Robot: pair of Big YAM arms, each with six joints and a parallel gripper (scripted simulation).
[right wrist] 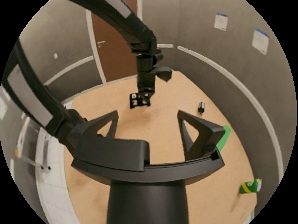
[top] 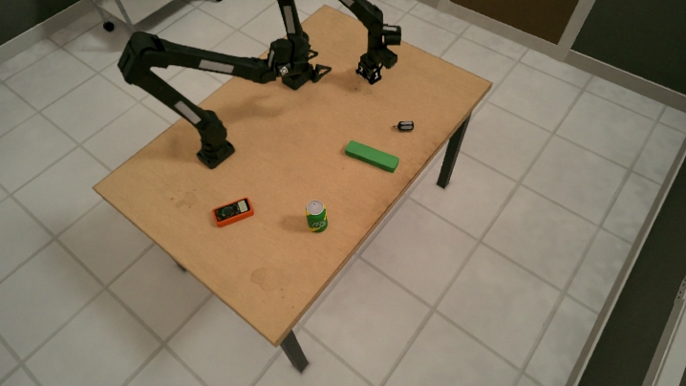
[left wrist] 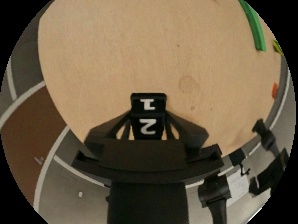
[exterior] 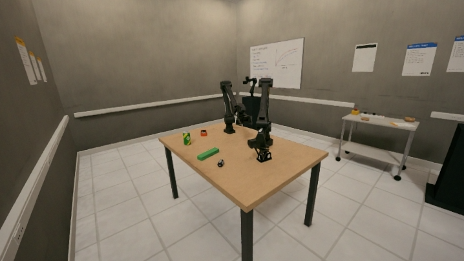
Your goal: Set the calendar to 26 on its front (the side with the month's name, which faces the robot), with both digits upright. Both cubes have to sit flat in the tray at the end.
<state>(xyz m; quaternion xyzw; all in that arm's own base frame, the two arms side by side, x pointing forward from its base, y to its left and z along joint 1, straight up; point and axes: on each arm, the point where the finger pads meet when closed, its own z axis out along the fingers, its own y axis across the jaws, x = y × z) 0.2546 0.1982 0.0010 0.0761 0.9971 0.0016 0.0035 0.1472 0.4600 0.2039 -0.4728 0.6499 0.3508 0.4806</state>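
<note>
My left gripper is now 50 mm past the black calendar cube, 10 mm to the right of it and 10 mm above it.
</note>
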